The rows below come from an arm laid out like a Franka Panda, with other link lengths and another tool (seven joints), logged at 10 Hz.
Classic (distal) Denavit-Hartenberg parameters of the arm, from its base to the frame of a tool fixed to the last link. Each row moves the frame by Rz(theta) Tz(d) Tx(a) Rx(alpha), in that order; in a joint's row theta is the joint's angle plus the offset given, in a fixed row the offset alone. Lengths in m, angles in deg.
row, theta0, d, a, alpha
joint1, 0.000, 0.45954, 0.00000, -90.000
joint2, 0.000, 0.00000, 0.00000, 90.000
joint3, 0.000, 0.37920, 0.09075, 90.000
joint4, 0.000, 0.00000, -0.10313, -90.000
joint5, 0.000, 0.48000, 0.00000, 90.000
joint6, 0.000, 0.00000, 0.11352, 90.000
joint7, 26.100, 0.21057, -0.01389, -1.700
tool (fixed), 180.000, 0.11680, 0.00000, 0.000
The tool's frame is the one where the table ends.
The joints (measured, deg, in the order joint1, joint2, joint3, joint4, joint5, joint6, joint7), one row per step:
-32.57, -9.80, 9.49, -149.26, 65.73, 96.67, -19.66
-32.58, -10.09, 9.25, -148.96, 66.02, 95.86, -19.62
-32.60, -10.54, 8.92, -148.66, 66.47, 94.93, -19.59
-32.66, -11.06, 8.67, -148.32, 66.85, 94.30, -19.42
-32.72, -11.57, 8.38, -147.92, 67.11, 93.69, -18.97
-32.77, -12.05, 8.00, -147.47, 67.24, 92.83, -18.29
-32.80, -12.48, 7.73, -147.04, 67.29, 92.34, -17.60
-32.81, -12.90, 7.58, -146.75, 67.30, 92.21, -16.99
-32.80, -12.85, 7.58, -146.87, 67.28, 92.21, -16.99
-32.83, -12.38, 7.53, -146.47, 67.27, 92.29, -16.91
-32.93, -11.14, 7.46, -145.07, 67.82, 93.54, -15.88
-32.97, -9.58, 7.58, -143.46, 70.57, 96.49, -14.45
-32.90, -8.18, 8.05, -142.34, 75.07, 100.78, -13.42
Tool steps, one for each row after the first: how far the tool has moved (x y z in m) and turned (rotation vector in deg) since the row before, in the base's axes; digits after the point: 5 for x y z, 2 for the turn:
0.00206, -0.00001, 0.00778, 0.59, -0.49, 0.00
0.00268, -0.00043, 0.00988, 0.70, -0.68, -0.13
0.00348, -0.00146, 0.00934, 0.37, -0.66, -0.26
0.00339, -0.00208, 0.00940, 0.31, -0.43, -0.30
0.00233, -0.00200, 0.01019, 0.47, -0.19, -0.19
0.00260, -0.00220, 0.00810, 0.15, -0.11, -0.23
0.00227, -0.00191, 0.00557, -0.11, -0.06, -0.27
-0.00096, 0.00046, -0.00126, 0.07, 0.16, 0.02
0.00278, -0.00198, -0.00044, 0.04, 0.10, -0.14
0.01558, -0.00959, -0.00007, -0.31, 0.44, -1.67
0.03077, -0.01415, 0.00161, 0.03, 0.12, -4.23
0.03657, -0.01538, 0.00072, 0.29, -0.30, -5.83

